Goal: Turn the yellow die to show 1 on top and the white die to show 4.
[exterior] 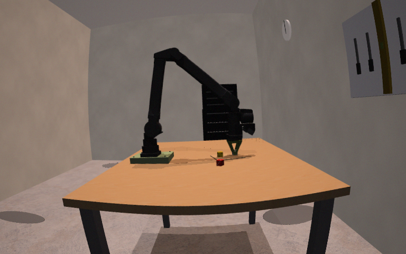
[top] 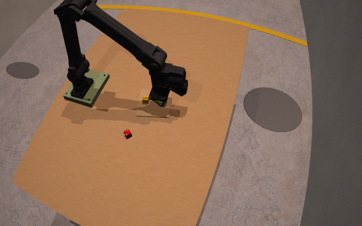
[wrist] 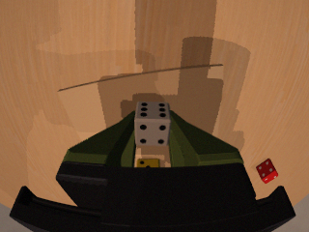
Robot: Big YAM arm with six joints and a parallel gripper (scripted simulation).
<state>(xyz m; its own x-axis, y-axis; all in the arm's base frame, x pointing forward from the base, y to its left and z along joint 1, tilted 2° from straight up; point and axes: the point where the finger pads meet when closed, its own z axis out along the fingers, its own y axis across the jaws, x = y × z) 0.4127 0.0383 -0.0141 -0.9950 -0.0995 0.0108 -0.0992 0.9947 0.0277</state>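
Now: hand right at the white die. Round my hand: yellow die 7 cm behind; then tan mat 4 cm behind, 2 cm below; then red die 8 cm behind, 18 cm to the right, 1 cm below.
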